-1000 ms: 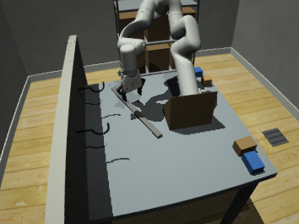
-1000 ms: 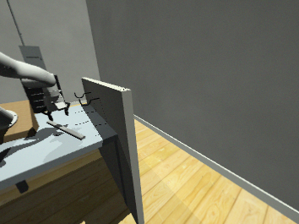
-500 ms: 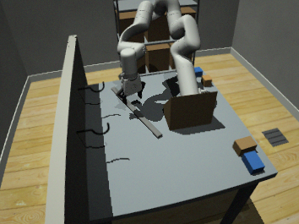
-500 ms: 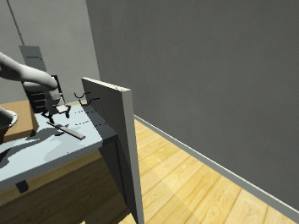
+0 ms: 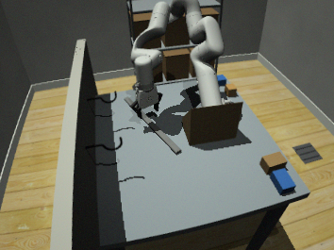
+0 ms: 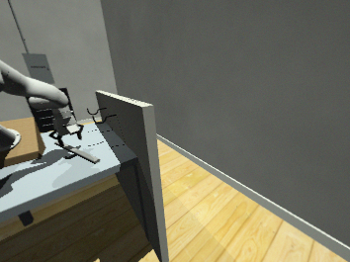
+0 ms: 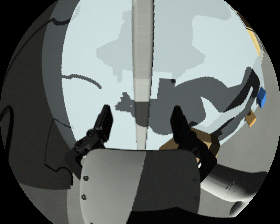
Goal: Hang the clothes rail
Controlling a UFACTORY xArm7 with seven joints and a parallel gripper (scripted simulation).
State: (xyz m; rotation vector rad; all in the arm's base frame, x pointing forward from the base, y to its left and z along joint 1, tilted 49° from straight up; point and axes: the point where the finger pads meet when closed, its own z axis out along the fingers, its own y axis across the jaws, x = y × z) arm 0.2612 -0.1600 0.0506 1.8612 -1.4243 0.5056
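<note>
Right now my hand is 6 cm above the clothes rail. Also, from my hand: wall panel (30 cm ahead, 11 cm to the left, 29 cm below); brown block (43 cm behind, 44 cm to the left, 4 cm below).
</note>
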